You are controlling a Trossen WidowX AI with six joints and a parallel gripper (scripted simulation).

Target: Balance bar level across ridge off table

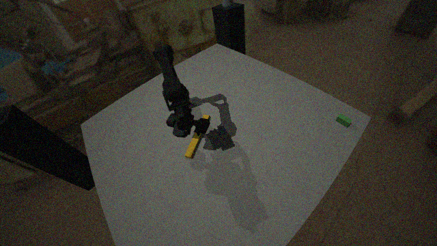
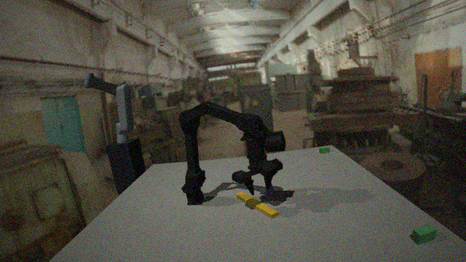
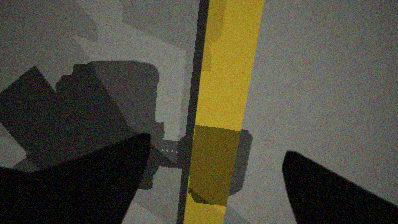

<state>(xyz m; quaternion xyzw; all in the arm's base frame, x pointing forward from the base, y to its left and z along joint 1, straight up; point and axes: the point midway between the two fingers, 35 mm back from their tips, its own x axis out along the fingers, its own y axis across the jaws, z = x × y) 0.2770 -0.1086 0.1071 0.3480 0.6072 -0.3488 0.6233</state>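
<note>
Now: the yellow bar 6 cm below my gripper tip, 3 cm to the left of it and 2 cm behind it.
</note>
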